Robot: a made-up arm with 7 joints.
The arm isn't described. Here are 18 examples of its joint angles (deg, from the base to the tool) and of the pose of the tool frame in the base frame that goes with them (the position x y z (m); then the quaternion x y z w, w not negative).
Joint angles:
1: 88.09 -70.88 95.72 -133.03 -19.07 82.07 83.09
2: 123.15 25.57 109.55 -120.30 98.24 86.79 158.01
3: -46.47 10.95 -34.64 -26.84 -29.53 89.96 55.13
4: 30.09 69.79 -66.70 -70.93 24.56 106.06 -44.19
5: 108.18 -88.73 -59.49 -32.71 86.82 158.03 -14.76
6: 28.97 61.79 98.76 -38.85 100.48 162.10 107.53
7: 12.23 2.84 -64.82 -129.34 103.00 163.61 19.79
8: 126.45 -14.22 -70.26 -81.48 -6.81 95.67 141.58
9: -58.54 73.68 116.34 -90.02 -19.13 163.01 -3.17
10: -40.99 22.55 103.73 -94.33 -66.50 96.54 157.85
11: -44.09 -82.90 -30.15 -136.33 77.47 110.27 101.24
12: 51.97 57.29 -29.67 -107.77 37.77 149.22 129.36
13: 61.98 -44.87 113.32 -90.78 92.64 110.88 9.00
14: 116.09 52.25 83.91 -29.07 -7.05 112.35 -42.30
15: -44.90 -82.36 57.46 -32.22 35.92 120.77 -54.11
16: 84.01 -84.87 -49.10 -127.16 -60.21 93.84 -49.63
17: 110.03 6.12 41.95 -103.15 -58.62 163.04 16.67
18: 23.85 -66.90 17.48 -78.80 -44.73 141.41 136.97
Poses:
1: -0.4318 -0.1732 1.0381 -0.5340 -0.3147 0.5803 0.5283
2: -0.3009 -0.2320 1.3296 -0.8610 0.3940 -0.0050 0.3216
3: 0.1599 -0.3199 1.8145 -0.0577 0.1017 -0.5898 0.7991
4: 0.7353 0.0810 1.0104 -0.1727 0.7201 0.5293 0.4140
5: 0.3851 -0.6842 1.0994 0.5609 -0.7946 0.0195 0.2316
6: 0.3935 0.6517 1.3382 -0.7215 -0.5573 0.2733 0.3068
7: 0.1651 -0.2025 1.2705 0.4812 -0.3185 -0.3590 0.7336
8: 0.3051 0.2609 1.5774 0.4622 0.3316 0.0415 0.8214
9: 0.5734 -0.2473 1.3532 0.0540 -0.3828 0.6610 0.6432
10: 0.4060 0.3030 1.5392 0.2435 0.0028 0.0185 0.9697
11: -0.2110 0.0567 1.3048 0.8090 -0.4166 0.1705 0.3780
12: 0.4976 0.3452 0.9263 0.3685 0.2122 -0.3748 0.8238
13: -0.6595 -0.2238 1.1937 0.1756 -0.3600 -0.7676 0.5003
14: -0.5625 0.5300 1.4938 -0.1021 0.3126 -0.7396 0.5872
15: -0.4175 0.7730 1.2011 0.9508 0.1268 -0.2755 0.0629
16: 0.1935 -0.2865 1.2592 -0.5318 0.1593 0.8116 0.1821
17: -0.4911 0.1792 1.4732 0.3723 0.4804 -0.7302 0.3121
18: -0.5517 0.0004 1.6011 0.3411 -0.6649 0.3395 0.5712
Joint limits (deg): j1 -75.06..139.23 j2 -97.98..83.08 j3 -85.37..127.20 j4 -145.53..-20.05 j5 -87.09..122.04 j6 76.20..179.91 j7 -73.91..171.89
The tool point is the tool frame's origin. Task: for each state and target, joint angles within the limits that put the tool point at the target. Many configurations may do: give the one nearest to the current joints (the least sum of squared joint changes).
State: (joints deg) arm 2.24 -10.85 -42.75 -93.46 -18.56 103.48 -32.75
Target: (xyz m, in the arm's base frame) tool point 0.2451 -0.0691 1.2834
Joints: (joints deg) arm 11.32 -11.53 -35.13 -133.96 -15.29 94.27 -33.23
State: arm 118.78 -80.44 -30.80 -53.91 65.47 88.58 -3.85
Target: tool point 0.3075 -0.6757 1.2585
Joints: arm 108.78 -97.73 -29.53 -56.83 65.03 87.94 -5.55
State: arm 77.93 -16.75 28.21 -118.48 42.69 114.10 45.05
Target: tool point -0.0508 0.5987 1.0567
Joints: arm 72.97 31.12 18.76 -117.21 42.24 112.49 46.69
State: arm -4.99 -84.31 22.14 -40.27 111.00 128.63 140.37
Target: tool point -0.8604 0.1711 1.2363
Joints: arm 2.65 -90.13 21.52 -29.89 110.99 124.29 138.93
